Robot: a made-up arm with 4 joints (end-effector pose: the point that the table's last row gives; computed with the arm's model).
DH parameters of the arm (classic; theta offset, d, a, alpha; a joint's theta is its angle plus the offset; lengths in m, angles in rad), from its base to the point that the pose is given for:
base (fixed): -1.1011 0 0.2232 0
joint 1: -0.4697 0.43 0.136 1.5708
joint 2: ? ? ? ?
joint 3: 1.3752 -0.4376 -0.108 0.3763
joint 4: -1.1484 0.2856 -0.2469 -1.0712
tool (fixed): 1.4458 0.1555 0 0
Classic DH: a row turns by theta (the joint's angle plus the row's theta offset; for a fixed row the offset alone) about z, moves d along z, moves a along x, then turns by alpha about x.
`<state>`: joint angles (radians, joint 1 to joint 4).
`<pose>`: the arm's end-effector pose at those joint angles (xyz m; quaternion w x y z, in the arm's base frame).
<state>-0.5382 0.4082 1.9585 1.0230</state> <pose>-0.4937 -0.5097 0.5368 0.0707 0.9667 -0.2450 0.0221</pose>
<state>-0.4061 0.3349 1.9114 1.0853</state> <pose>-0.4503 -0.6015 0.5087 0.0449 0.9822 -0.1799 0.0302</pose>
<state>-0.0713 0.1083 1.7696 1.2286</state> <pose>-0.2690 -0.7893 0.4027 0.0555 -0.9975 -0.0013 -0.0427</pose>
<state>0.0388 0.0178 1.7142 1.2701</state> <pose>-0.1911 -0.8265 0.3551 0.1019 -0.9917 -0.0653 -0.0425</pose>
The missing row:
joint 2: -0.2982 0.341 0.1107 0.9547
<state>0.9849 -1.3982 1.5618 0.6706</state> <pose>0.0017 -0.3959 0.0889 0.8714 -0.3047 -0.3192 0.2144</pose>
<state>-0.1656 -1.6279 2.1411 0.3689</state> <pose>-0.1995 -0.1499 0.1291 0.9001 -0.3782 0.0291 -0.2145</pose>
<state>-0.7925 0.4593 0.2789 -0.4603</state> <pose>-0.2544 -0.0476 0.4608 0.7589 -0.3222 -0.5530 -0.1204</pose>
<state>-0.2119 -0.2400 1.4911 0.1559</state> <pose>-0.1601 -0.4084 0.2482 0.6507 -0.6677 -0.2947 -0.2095</pose>
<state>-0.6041 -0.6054 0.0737 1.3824</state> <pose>0.0646 -0.2803 0.2313 0.5209 -0.5916 -0.3372 -0.5147</pose>
